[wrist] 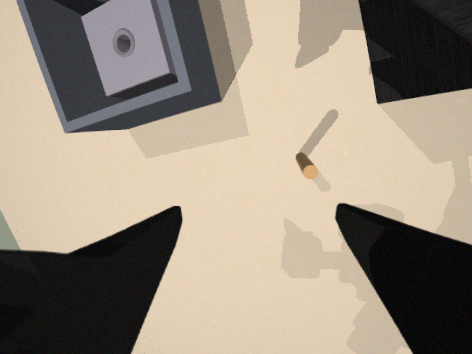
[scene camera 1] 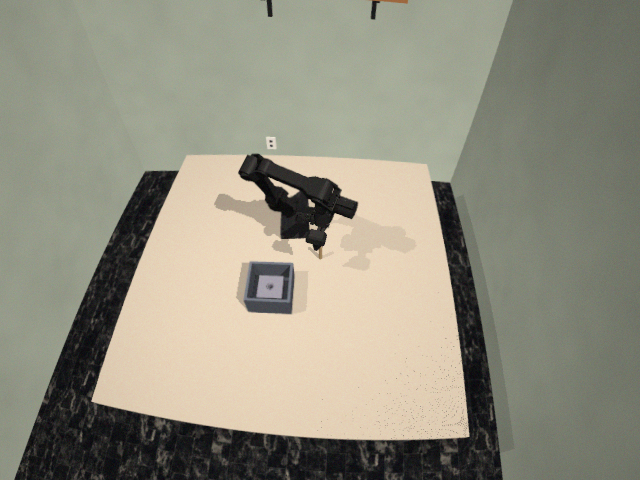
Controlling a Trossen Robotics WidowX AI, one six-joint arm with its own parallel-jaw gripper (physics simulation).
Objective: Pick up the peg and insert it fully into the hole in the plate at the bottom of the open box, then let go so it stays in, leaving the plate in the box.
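Places are measured from the arm's base along level axes (x back, y right, z up), in millimetres.
Pixels of known places: gripper, fingertip midpoint: (wrist: 258, 212); arm's base, origin of the base link: (scene camera 1: 292, 209).
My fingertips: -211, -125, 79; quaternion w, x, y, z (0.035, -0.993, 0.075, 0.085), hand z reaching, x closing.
For each thing: its middle in the pictures, then the offset to it from my fingertips, as dx, dy, dz. "pt": a spot on its surface instead. Level surfaces: height alone.
- tan peg, body centre: (wrist: 304, 163) (scene camera 1: 320, 252) +42, -4, -126
- open blue-grey box, body centre: (wrist: 129, 46) (scene camera 1: 270, 287) -136, +162, -117
- pale plate, body centre: (wrist: 137, 50) (scene camera 1: 270, 289) -136, +162, -132
- empty round hole, surface spot: (wrist: 123, 43) (scene camera 1: 268, 289) pt -144, +167, -118
- cream table, its level: dz -166
The tan peg (scene camera 1: 320, 253) (wrist: 305, 165) stands upright on the table, its round top facing the wrist camera. My gripper (scene camera 1: 318, 242) (wrist: 258, 212) is open and empty, above the table. In the wrist view the peg shows beyond the fingertips, nearer the right one; in the scene view its upper part is hidden behind the gripper. The open blue-grey box (scene camera 1: 268, 305) (wrist: 100, 113) stands to the left of the peg in the scene view. The pale plate (scene camera 1: 263, 292) (wrist: 137, 70) lies at its bottom, with the empty round hole (scene camera 1: 269, 286) (wrist: 123, 43) in its middle.
The black arm base (scene camera 1: 294, 222) (wrist: 425, 55) stands behind the peg in the scene view, at the upper right in the wrist view. The cream table (scene camera 1: 248, 361) extends in front of the box. A wall with a white socket (scene camera 1: 271, 143) stands behind.
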